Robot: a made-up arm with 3 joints. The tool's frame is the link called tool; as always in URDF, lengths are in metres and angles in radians.
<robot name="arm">
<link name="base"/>
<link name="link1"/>
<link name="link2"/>
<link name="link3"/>
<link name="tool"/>
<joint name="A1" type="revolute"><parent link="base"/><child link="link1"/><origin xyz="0.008 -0.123 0.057"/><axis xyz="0 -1 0"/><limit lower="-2.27" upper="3.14" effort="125" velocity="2.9"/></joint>
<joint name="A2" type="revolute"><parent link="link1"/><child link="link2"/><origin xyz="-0.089 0.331 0.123"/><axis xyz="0 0 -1"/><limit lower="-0.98" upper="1.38" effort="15" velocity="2"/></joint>
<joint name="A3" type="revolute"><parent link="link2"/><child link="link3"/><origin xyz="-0.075 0.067 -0.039"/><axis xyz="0.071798 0.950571 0.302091"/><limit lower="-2.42" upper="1.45" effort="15" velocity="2.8"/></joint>
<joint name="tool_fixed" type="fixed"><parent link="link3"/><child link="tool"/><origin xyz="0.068 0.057 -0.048" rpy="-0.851 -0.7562 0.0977"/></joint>
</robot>
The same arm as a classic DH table. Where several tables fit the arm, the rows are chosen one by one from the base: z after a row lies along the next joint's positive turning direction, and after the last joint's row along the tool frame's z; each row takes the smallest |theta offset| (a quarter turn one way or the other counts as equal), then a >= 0, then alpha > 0; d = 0 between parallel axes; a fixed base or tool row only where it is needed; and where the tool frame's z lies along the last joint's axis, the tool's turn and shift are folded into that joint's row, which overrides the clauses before.
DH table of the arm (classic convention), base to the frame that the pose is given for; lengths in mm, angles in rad. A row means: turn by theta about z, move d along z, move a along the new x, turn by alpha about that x. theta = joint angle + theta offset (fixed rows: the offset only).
base (fixed): d 57.0, theta offset 0.0000, a 8.0, alpha 1.5708
A1: d -208.0, theta offset 0.0000, a -89.0, alpha 1.5708
A2: d -64.6, theta offset 0.0754, a -79.8, alpha 1.8777
A3: d 212.7, theta offset -1.1506, a -33.0, alpha 0.6814
tool (fixed): d -133.8, theta offset 0.5453, a 0.0, alpha 0.0000
Joint limits (rad, base to tool): -2.2700..3.1400 -0.9800..1.3800 -2.4200..1.4500

